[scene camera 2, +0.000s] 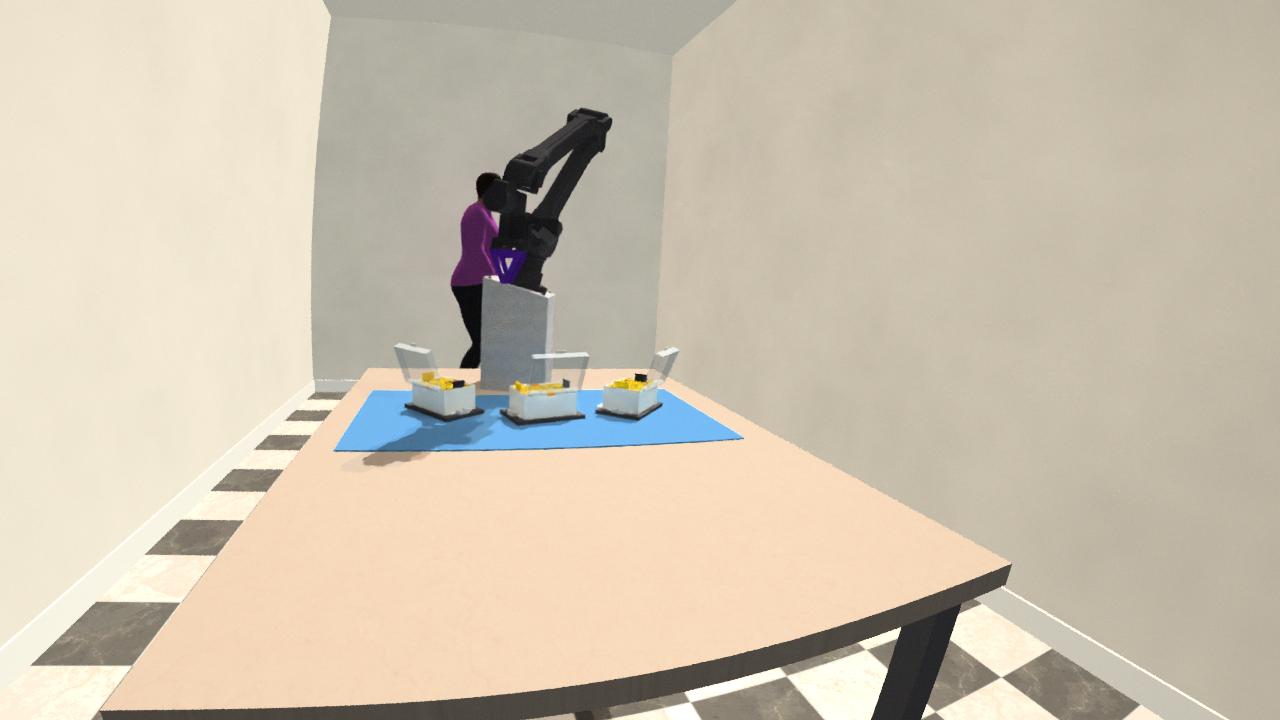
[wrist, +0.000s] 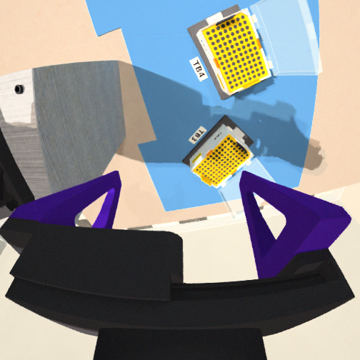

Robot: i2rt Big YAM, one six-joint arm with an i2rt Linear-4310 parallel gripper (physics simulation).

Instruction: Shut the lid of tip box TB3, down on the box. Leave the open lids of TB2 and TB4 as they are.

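Pixels of known places: gripper, fingertip midpoint: (scene camera 2: 507,283); arm's base, origin of the base link: (scene camera 2: 522,286).
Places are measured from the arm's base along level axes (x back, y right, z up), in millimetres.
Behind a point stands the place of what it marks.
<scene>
TB3 (scene camera 2: 443,398) @(x -325, y 213, z -218 mm) (wrist: 220,162) is the left box in the scene view and lies right of centre in the wrist view. Its clear lid (scene camera 2: 416,362) @(x -314, y 268, z -145 mm) (wrist: 231,199) stands open, partly hidden by the right finger in the wrist view. TB4 (scene camera 2: 543,402) @(x -362, y 9, z -221 mm) (wrist: 235,55) is the middle box in the scene view, its lid (scene camera 2: 563,368) @(x -393, y -23, z -144 mm) (wrist: 295,40) open. TB2 (scene camera 2: 629,396) @(x -349, y -183, z -216 mm), at the right in the scene view, has its lid (scene camera 2: 664,365) @(x -357, y -258, z -147 mm) open. My gripper (scene camera 2: 507,277) @(x -195, y 68, z 13 mm) (wrist: 179,177) is open and empty, high above the table near the pedestal, apart from the boxes.
The boxes stand on a blue mat (scene camera 2: 537,437) @(x -463, y 42, z -261 mm) (wrist: 170,192) on the wooden table (scene camera 2: 572,537) @(x -848, y 77, z -264 mm). The arm's grey pedestal (scene camera 2: 514,340) @(x -77, y 28, z -133 mm) (wrist: 80,120) stands behind the mat. A person in purple (scene camera 2: 472,241) stands behind the arm. The arm's shadow falls between TB3 and TB4.
</scene>
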